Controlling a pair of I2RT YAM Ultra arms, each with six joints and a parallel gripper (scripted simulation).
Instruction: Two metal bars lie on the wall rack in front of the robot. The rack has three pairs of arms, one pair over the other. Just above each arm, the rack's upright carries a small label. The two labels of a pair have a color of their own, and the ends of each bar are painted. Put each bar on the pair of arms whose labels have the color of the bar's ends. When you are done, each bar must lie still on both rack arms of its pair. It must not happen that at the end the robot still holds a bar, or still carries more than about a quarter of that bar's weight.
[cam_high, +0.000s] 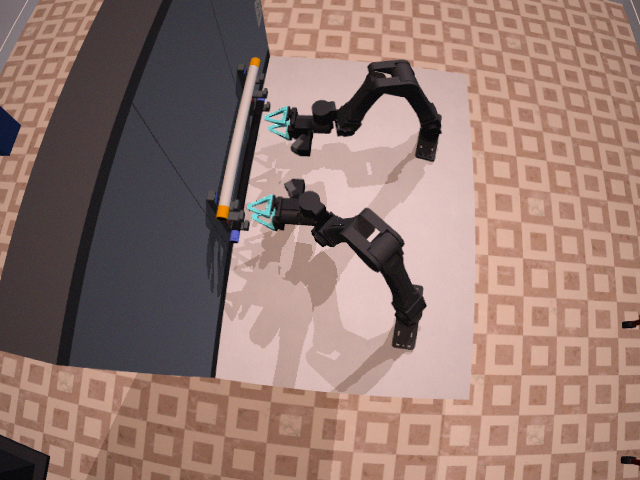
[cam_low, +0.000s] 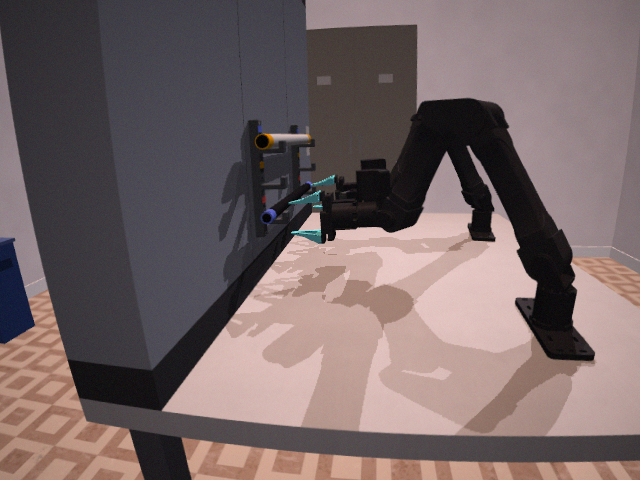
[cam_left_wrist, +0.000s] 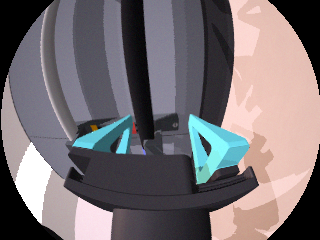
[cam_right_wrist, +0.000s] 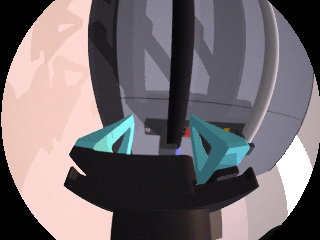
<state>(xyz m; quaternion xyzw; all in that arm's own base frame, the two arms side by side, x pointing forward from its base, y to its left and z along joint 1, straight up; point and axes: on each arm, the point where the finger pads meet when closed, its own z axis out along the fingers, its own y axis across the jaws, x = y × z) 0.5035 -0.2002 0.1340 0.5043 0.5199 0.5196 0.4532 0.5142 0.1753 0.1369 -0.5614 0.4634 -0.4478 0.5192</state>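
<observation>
Right now my left hand is 170 mm below the pale metal bar, 160 mm to the left of it and 50 mm short of it. Also, from my left hand: dark metal bar (150 mm to the right, 50 mm ahead, 20 mm above); tall grey wall panel (290 mm above, 150 mm ahead, 100 mm to the right).
The pale metal bar lies 17 cm above my right hand, 14 cm to the left of it and 3 cm ahead of it. Round my right hand: dark metal bar (16 cm to the left, 2 cm ahead, 2 cm above); tall grey wall panel (29 cm above, 20 cm to the left, 12 cm ahead).
</observation>
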